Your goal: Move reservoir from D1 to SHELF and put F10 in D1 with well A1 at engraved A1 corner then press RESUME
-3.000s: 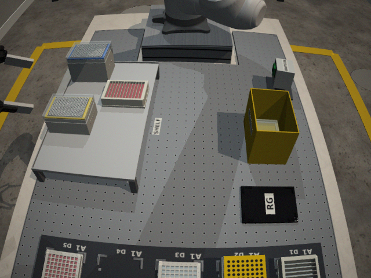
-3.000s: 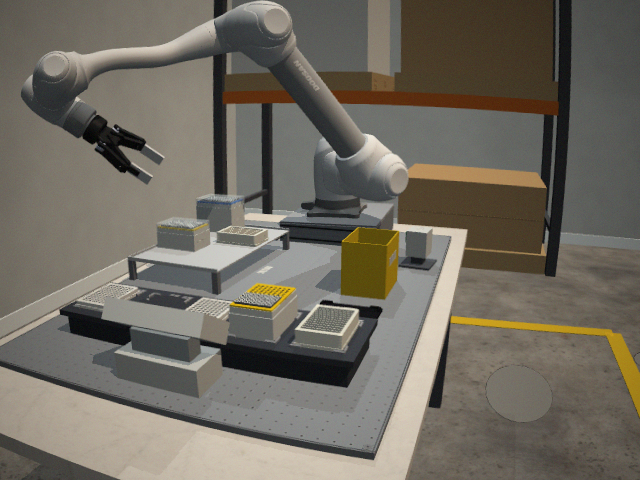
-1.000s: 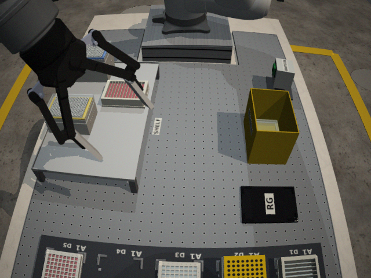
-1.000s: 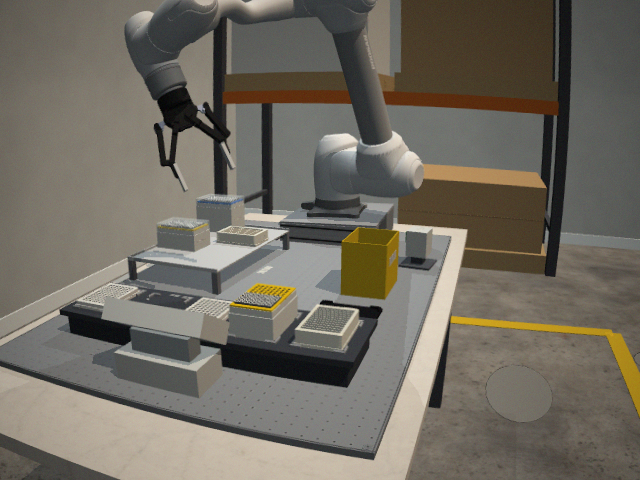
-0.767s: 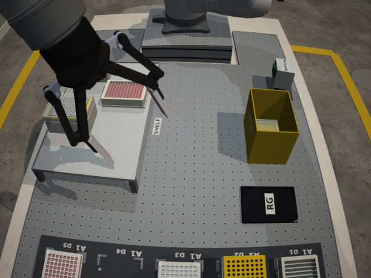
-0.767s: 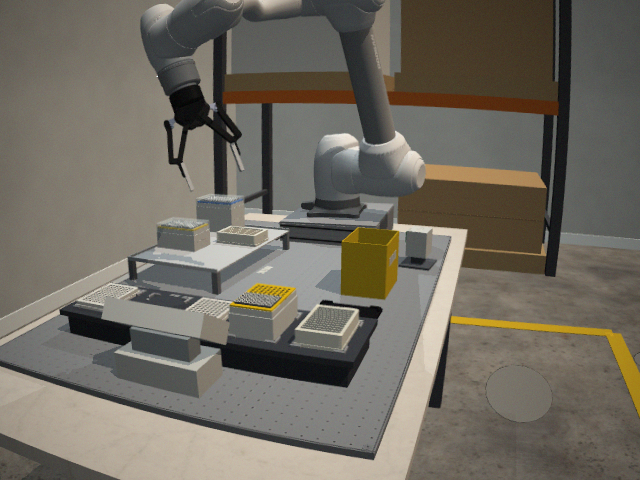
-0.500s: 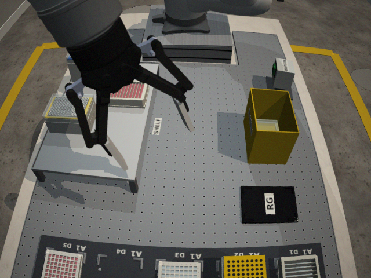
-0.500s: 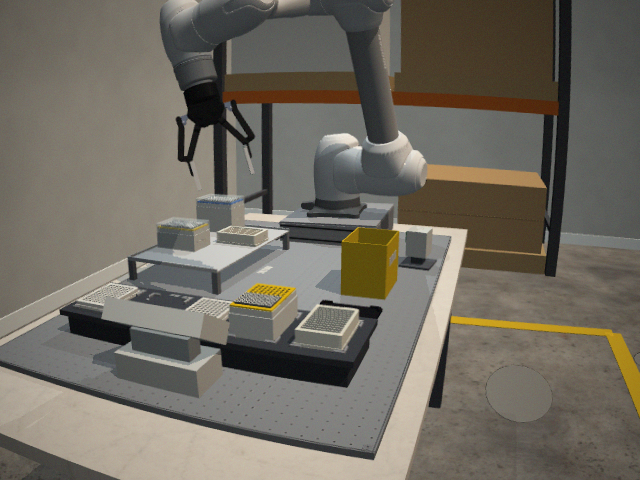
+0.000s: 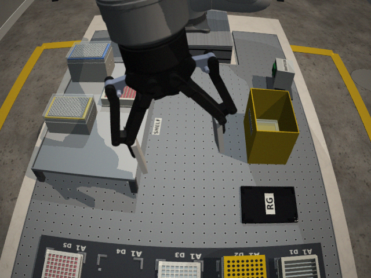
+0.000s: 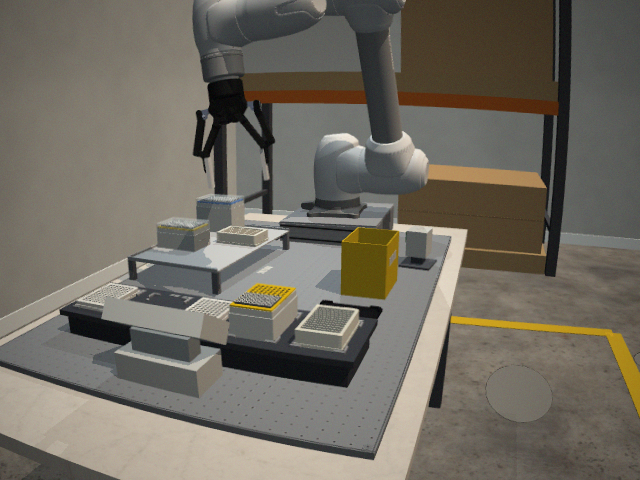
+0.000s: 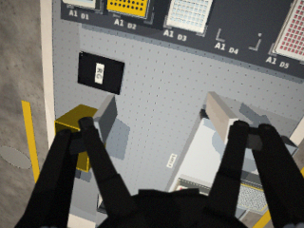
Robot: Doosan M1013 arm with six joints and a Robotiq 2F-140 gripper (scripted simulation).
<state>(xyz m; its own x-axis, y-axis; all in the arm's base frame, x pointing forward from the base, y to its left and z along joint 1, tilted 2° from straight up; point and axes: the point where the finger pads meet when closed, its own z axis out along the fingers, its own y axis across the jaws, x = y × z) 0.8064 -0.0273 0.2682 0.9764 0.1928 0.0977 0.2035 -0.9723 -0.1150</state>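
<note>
Right now my hand is 250 mm above the pale 12-trough reservoir, 240 mm to the right of it and 180 mm short of it. Also, from my hand: pink plate (250 mm to the right, 250 mm below, 150 mm ahead); then black RG nest (310 mm below, 220 mm to the left, 60 mm behind); then yellow tip rack (210 mm below, 160 mm ahead, 110 mm to the left).
</note>
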